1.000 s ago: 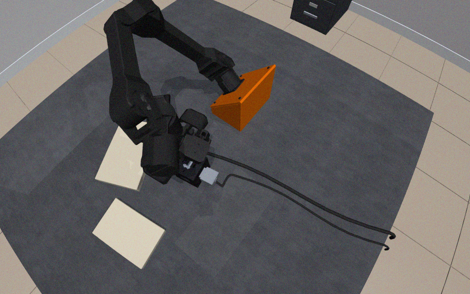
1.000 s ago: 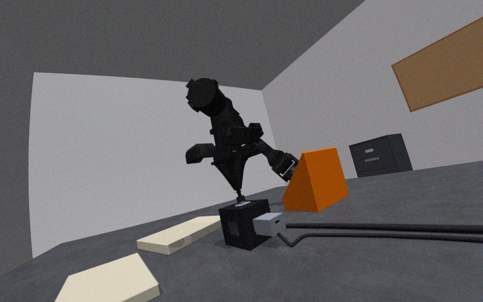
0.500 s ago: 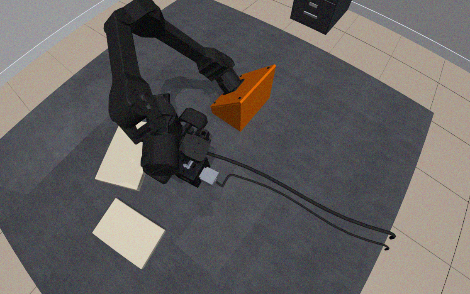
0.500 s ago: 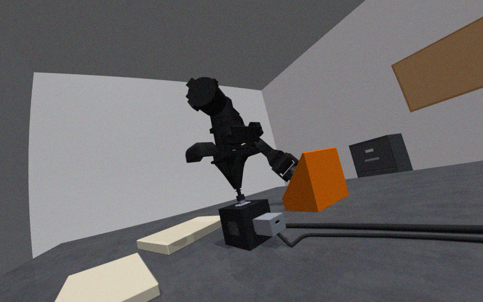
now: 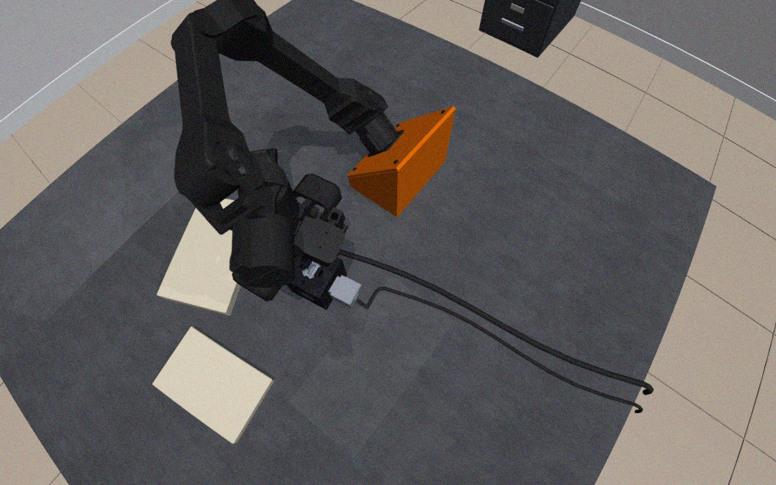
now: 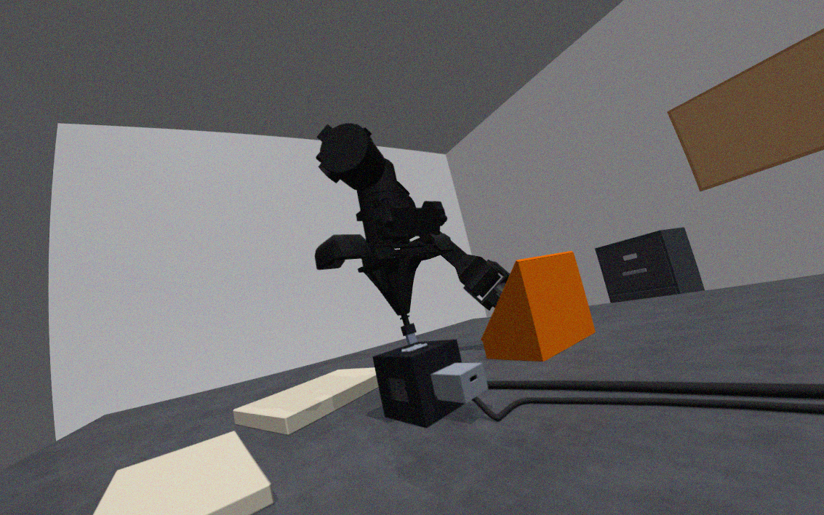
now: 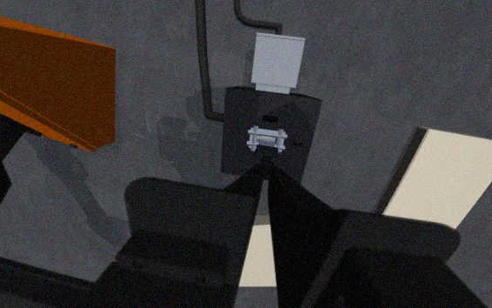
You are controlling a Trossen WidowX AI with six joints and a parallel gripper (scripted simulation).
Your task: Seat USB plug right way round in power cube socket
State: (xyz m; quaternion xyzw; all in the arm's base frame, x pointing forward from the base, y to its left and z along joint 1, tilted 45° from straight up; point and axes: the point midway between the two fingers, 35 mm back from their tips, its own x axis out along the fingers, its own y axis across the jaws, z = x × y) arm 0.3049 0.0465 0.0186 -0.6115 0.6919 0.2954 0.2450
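My gripper tip is now 50 mm above the metal USB socket and 10 mm to the right of it. Also, from my gripper tip: small USB plug (20 mm below).
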